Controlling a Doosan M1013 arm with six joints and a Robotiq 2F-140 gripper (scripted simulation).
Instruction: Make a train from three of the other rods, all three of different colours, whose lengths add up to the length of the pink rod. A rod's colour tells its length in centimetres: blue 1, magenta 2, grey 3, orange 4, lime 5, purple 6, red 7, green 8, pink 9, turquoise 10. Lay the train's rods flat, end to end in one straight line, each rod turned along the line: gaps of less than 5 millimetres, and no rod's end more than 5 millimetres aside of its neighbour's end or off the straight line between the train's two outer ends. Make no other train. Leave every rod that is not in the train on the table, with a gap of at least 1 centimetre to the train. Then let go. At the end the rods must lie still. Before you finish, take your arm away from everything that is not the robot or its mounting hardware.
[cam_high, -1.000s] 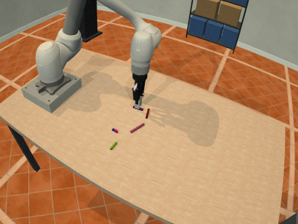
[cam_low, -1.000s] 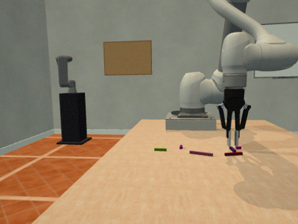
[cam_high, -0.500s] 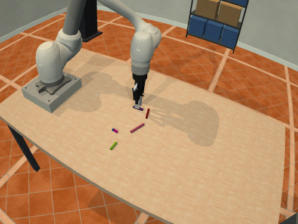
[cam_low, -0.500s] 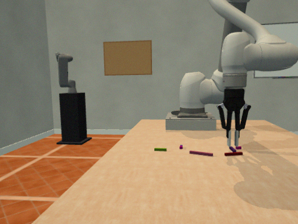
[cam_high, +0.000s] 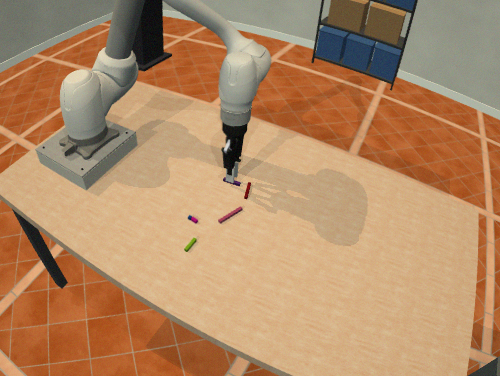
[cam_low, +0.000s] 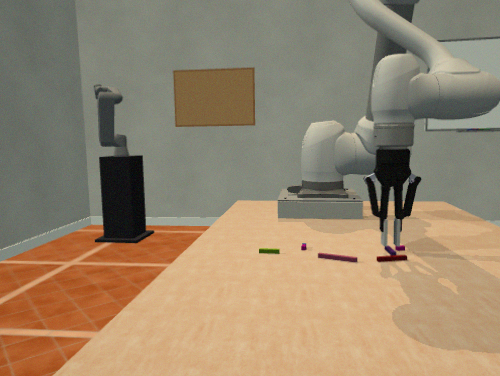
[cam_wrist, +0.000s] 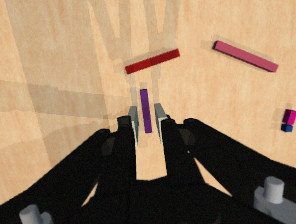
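Right now the purple rod is 50 mm below my hand. From my hand the other things lie so: pink rod (70 mm ahead, 130 mm to the right, 50 mm below); red rod (70 mm ahead, 10 mm to the right, 50 mm below); blue rod (20 mm behind, 210 mm to the right, 50 mm below).
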